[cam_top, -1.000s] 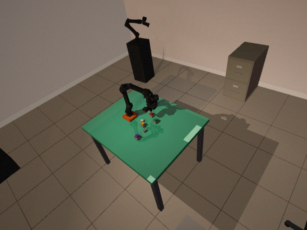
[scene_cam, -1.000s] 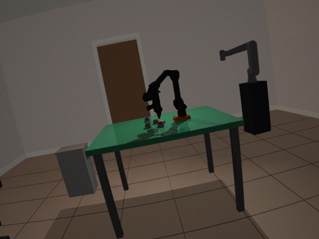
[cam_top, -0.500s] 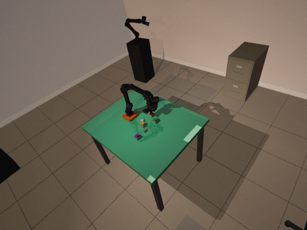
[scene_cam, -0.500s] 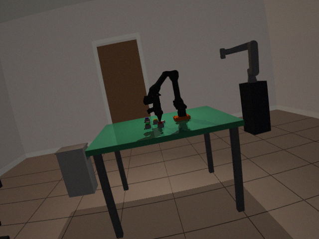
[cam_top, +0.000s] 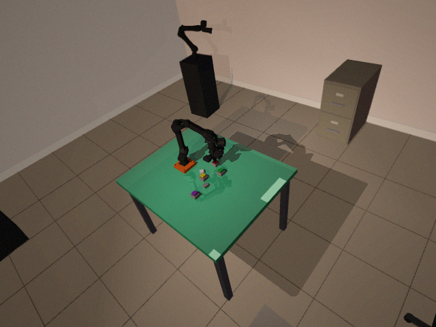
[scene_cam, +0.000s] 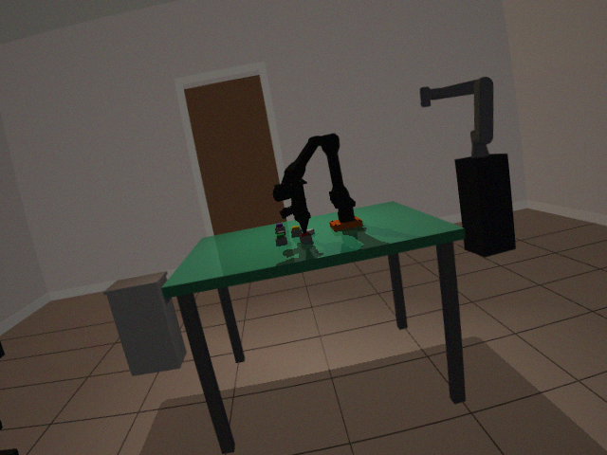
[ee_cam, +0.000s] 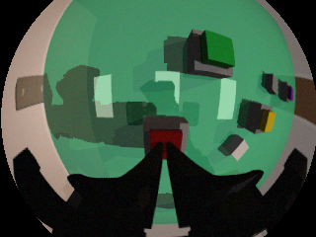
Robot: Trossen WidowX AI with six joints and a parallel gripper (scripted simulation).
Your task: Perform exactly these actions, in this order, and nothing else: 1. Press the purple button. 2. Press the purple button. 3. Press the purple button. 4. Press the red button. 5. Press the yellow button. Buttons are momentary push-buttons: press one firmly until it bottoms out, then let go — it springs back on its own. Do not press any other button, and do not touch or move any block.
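Right now my gripper tip is 1 cm above the red button. From my gripper tip the other things lie so: green button (10 cm ahead, 6 cm to the right); yellow button (17 cm to the right, 1 cm ahead); white block (13 cm to the right, 4 cm behind, 2 cm below).
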